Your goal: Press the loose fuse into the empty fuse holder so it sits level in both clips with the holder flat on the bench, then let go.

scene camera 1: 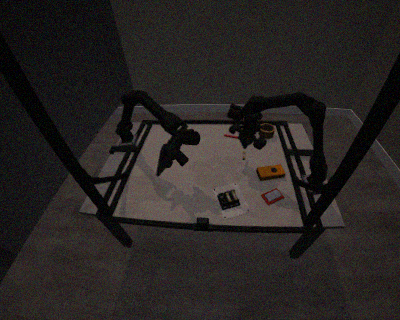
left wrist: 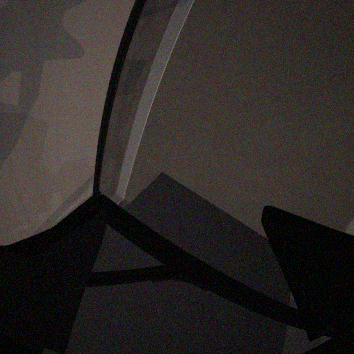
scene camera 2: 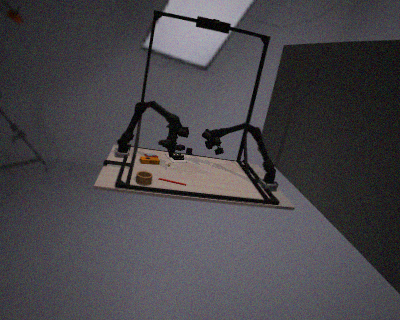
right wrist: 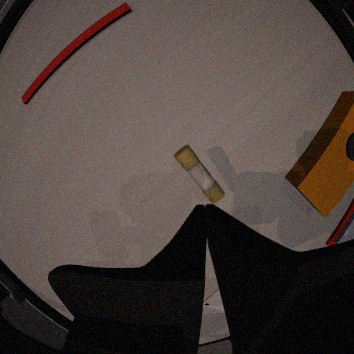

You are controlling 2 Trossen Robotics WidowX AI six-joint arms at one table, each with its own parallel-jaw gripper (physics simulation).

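Frame: origin at the left arm's base, x down, y back, z left, level; metres.
Seen in the pictures: left gripper, fingertip midpoint: (scene camera 1: pixel 157 173) (left wrist: pixel 186 215); right gripper, fingertip midpoint: (scene camera 1: pixel 244 148) (scene camera 2: pixel 170 157) (right wrist: pixel 203 211); left arm's base at its link origin: (scene camera 1: pixel 127 139) (scene camera 2: pixel 268 182) (right wrist: pixel 1 286); right arm's base at its link origin: (scene camera 1: pixel 314 182) (scene camera 2: pixel 122 151).
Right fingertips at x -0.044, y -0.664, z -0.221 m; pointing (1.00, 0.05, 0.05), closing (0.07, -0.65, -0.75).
Observation:
Offsets run from my right fingertips to a thing's top centre. "spot": to the spot under its first point.
The loose fuse @[dx +0.044, dy -0.001, dz +0.002 m] (scene camera 1: pixel 244 153) (right wrist: pixel 201 176), with gold caps and a pale glass middle, is just beyond the right gripper's fingertips and apart from them, over the pale bench. A shadow shows beside it. My right gripper (scene camera 1: pixel 245 145) (right wrist: pixel 203 211) is shut with nothing between its fingertips. The black fuse holder block @[dx +0.056, dy +0.107, dz -0.237 m] (scene camera 1: pixel 223 201) (scene camera 2: pixel 177 157) sits on a white board @[spot: dx +0.090, dy +0.076, dz -0.286 m] (scene camera 1: pixel 239 208) near the front; pale bars show on it, but its clips are too small to make out. My left gripper (scene camera 1: pixel 171 169) (left wrist: pixel 186 215) is open and empty, raised at the left of scene camera 1.
An orange box @[dx +0.058, dy -0.117, dz -0.110 m] (scene camera 1: pixel 265 174) (scene camera 2: pixel 149 160) (right wrist: pixel 320 187) with a dark round spot and a red-edged card @[dx +0.078, dy -0.088, dz -0.244 m] (scene camera 1: pixel 272 196) lie at the right in scene camera 1. A brown ring @[dx +0.041, dy -0.194, dz +0.215 m] (scene camera 1: pixel 267 135) (scene camera 2: pixel 144 181) and a red stick @[dx +0.086, dy -0.012, dz +0.197 m] (scene camera 1: pixel 231 136) (scene camera 2: pixel 172 181) (right wrist: pixel 66 56) lie farther back there. A black frame surrounds the bench.

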